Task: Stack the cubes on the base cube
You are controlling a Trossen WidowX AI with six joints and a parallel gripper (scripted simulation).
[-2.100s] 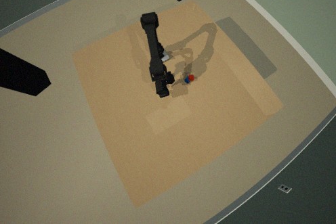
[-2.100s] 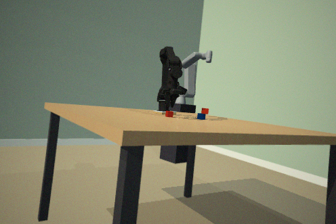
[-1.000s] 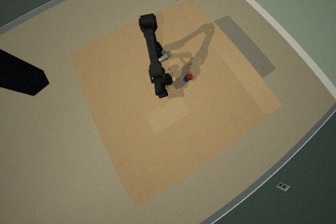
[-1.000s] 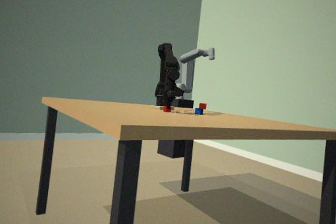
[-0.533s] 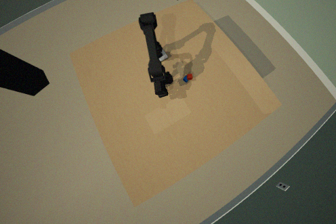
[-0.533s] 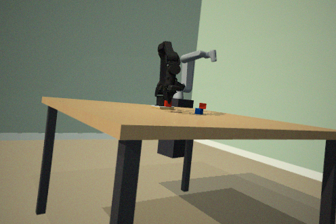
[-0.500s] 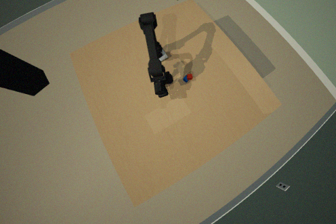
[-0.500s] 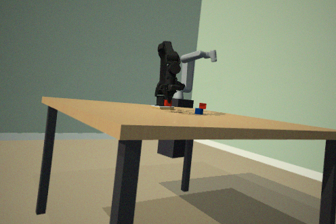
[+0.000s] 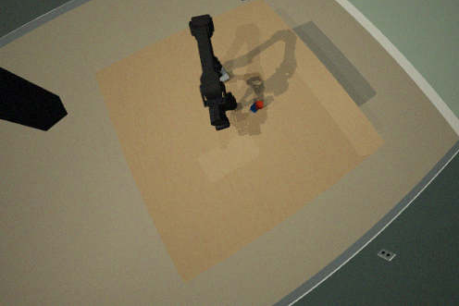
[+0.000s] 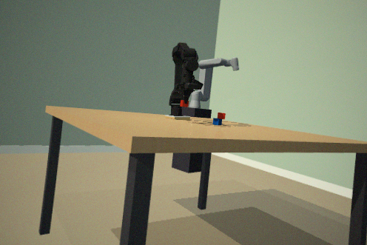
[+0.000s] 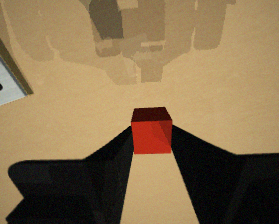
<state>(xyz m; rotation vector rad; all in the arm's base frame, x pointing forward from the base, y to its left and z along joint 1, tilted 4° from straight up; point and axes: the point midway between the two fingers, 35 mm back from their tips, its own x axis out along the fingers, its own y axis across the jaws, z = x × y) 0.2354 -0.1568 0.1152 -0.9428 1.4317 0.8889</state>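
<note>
Now: the blue base cube 7 cm ahead of my gripper tip, 20 cm to the left of it and 8 cm below it.
</note>
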